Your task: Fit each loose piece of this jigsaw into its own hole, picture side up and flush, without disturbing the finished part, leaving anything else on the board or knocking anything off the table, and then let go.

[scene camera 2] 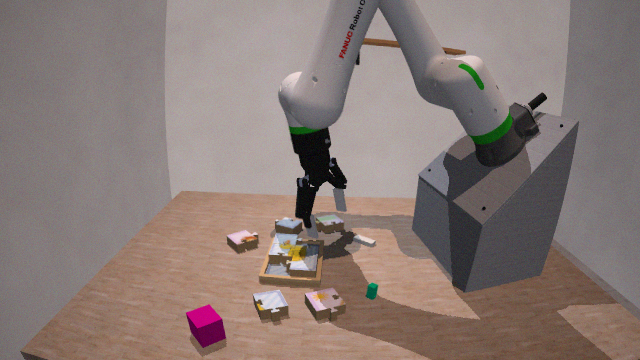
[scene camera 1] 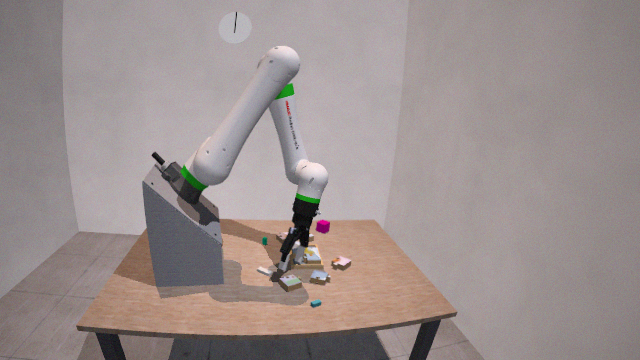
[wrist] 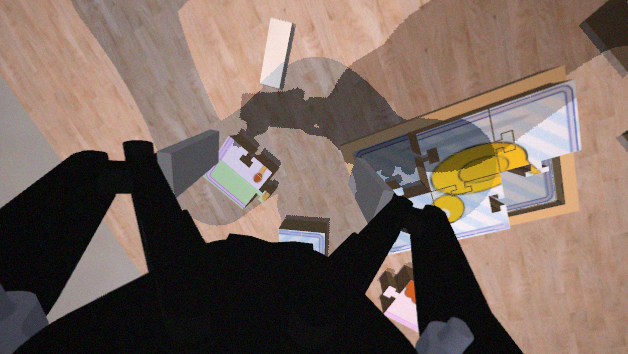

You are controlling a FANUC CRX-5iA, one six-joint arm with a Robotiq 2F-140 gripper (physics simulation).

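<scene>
My gripper (scene camera 1: 290,265) (scene camera 2: 326,215) (wrist: 288,159) is open and empty, tilted low above the table. In the wrist view the left finger is beside a green-and-pink piece (scene camera 1: 290,282) (scene camera 2: 330,221) (wrist: 232,175); the right finger overlaps the near end of the wooden-framed board (scene camera 2: 290,281) (wrist: 570,192). The finished part (scene camera 2: 295,252) (wrist: 465,165) shows a yellow duck, with open places around it. Other loose pieces lie picture side up: a blue one (scene camera 1: 319,276) (scene camera 2: 288,225) (wrist: 302,237), a pink-orange one (scene camera 1: 342,262) (scene camera 2: 243,240) (wrist: 402,307), a striped one (scene camera 2: 270,301) and a pink sun one (scene camera 2: 322,301).
A white bar (scene camera 1: 264,270) (scene camera 2: 364,240) (wrist: 276,52) lies near the board. A magenta cube (scene camera 1: 323,226) (scene camera 2: 206,325), a green block (scene camera 1: 265,241) (scene camera 2: 372,291) and a teal block (scene camera 1: 316,303) are on the table. The grey robot pedestal (scene camera 1: 185,245) (scene camera 2: 505,240) stands at one side.
</scene>
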